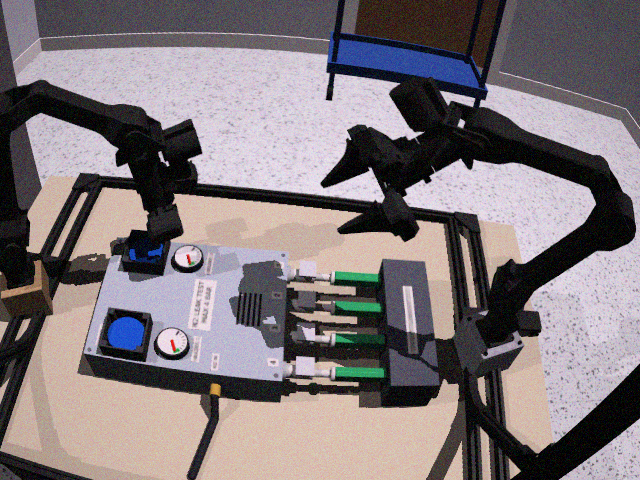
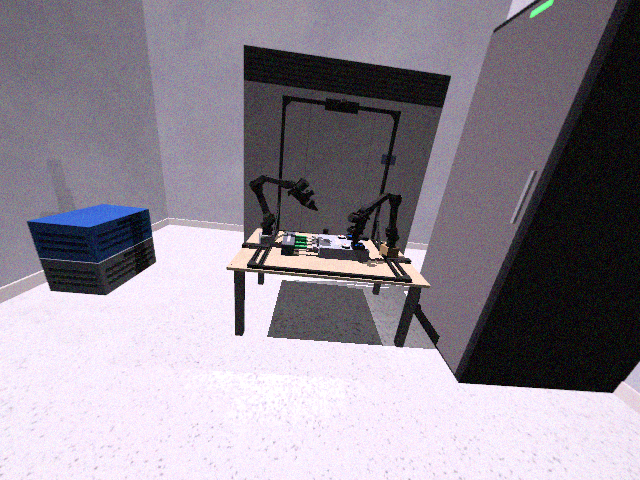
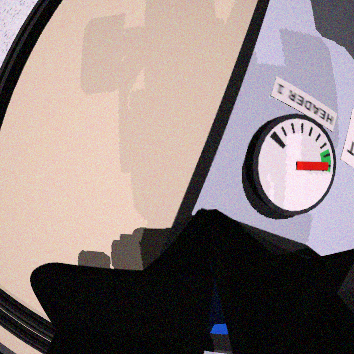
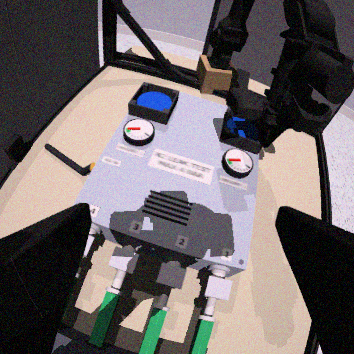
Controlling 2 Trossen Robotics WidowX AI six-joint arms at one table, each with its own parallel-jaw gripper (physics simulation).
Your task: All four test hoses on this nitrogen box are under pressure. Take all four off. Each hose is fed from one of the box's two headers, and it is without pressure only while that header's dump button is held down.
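Places are measured from the left arm's base along level axes (x right, y back, z down), in centimetres.
Where they show: left gripper, between the fingertips: [image 2: 353,245] [image 3: 206,218] [image 4: 263,145]; right gripper, between the fingertips: [image 1: 329,208] [image 2: 315,209] [image 4: 186,216]; left arm's base, origin of its link: [image 1: 20,274] [image 2: 390,246] [image 4: 218,63]; right arm's base, origin of its link: [image 1: 494,331] [image 2: 266,233].
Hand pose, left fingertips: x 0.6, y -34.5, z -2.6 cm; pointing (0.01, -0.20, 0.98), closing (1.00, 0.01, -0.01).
Things, the pixels of their top centre, and the offset from my left fingertips. "pt": a spot on its surface instead.
- blue header 1 dump button, centre of its top: [image 3: 237,295] [image 1: 146,251] [image 4: 242,128] dx +2.3, dy +5.6, dz +1.4 cm
- header 1 gauge, a spot on its surface: [image 3: 295,166] [image 1: 187,255] [image 4: 239,159] pt dx +5.3, dy -2.1, dz +1.5 cm
- second blue button, centre of its top: [image 1: 126,333] [image 4: 154,101] dx +19.8, dy +13.0, dz +1.4 cm
- dark block, a spot on its surface: [image 1: 409,329] pt dx +31.9, dy -34.4, dz +3.0 cm
- black hose with a brass fitting, a spot on its surface: [image 1: 210,419] pt dx +35.0, dy +2.7, dz +9.8 cm
The grey nitrogen box [image 1: 232,352] [image 4: 189,140] [image 2: 337,245] lies on the table. My left gripper [image 1: 147,248] [image 3: 206,218] [image 4: 263,145] [image 2: 356,236] is shut and empty, with its tips down on the blue header 1 dump button [image 1: 136,254] [image 4: 233,126] [image 3: 219,328]. The header 1 gauge [image 1: 187,258] [image 3: 295,166] [image 4: 237,162] has its red needle at the green mark. The second blue button [image 1: 126,333] [image 4: 154,100] and its gauge [image 1: 171,343] [image 4: 139,130] are free. Four green hoses [image 1: 356,277] [image 1: 358,308] [image 1: 360,339] [image 1: 360,372] sit plugged in. My right gripper [image 1: 331,208] [image 4: 186,216] [image 2: 310,202] is open, high above them.
The hoses' far ends run into a dark block [image 1: 409,329]. A black hose with a brass fitting [image 1: 209,419] [image 4: 67,161] leaves the box's front. Black frame rails [image 1: 318,200] border the table. A wooden block [image 4: 214,79] sits behind the box. A blue cart [image 1: 404,62] stands beyond.
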